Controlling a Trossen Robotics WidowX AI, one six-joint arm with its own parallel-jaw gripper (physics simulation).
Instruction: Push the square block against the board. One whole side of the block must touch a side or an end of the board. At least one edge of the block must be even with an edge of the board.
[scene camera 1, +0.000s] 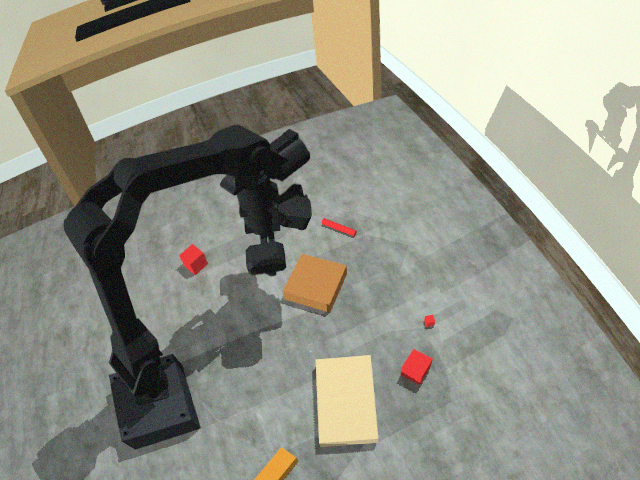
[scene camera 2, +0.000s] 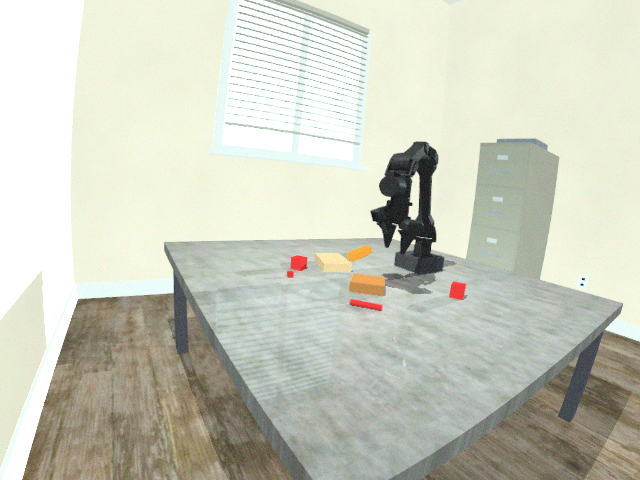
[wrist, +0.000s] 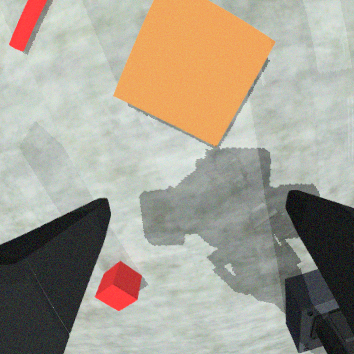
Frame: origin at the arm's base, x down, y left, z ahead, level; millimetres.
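Seen in the pictures: gripper, fingertip midpoint: (scene camera 2: 394, 250) (wrist: 198, 202); arm's base at its link origin: (scene camera 1: 150, 385) (scene camera 2: 421, 255) (wrist: 331, 321).
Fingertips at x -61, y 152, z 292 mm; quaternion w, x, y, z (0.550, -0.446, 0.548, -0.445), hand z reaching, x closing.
Pixels of each thing's top centre, then the offset from my fingertips to it.
- square block at its top centre: (wrist: 192, 65) (scene camera 1: 314, 278) (scene camera 2: 368, 279) dy -19, dx +88, dz +69 mm
- board at its top centre: (scene camera 1: 345, 398) (scene camera 2: 332, 258) dy -277, dx +88, dz +36 mm
- red rod at its top centre: (wrist: 28, 4) (scene camera 1: 338, 225) (scene camera 2: 366, 302) dy +104, dx +104, dz +166 mm
- orange bar at its top centre: (scene camera 2: 360, 249) dy -399, dx +87, dz -178 mm
The square block (scene camera 1: 315, 281) (scene camera 2: 367, 284) (wrist: 192, 70) is orange-brown and lies flat on the table, turned at an angle to the board. The board (scene camera 1: 346, 400) (scene camera 2: 332, 261) is pale and rectangular and also lies flat; it does not show in the wrist view. A wide gap separates the two in scene camera 1, and they do not touch. My gripper (scene camera 1: 284, 248) (scene camera 2: 395, 249) (wrist: 198, 202) is open and empty. It hangs above the table, on the arm-base side of the square block.
A red cube (scene camera 1: 193, 259) (scene camera 2: 457, 290) (wrist: 119, 287) lies on the arm's far side. A red rod (scene camera 1: 339, 227) (scene camera 2: 366, 304) (wrist: 27, 25) lies beyond the block. Another red cube (scene camera 1: 416, 366) (scene camera 2: 298, 262) and a tiny one (scene camera 1: 429, 321) (scene camera 2: 290, 274) are near the board, as is an orange bar (scene camera 1: 277, 466) (scene camera 2: 359, 253).
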